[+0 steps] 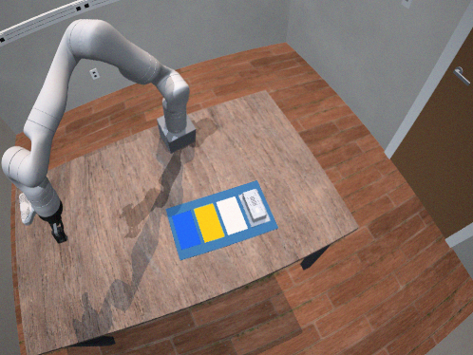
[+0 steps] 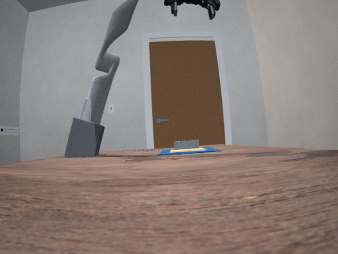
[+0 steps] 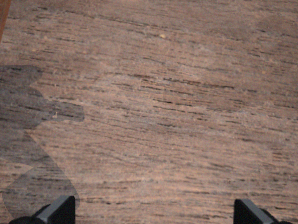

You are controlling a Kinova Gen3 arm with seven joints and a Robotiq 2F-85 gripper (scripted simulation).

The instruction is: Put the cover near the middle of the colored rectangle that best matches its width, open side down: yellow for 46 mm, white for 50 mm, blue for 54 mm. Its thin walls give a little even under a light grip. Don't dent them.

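The grey cover is 10 cm ahead of my hand, 63 cm to the left of it and 34 cm below it. From my hand the other things lie so: pale grey rectangle: 10 cm ahead, 63 cm to the left, 36 cm below.
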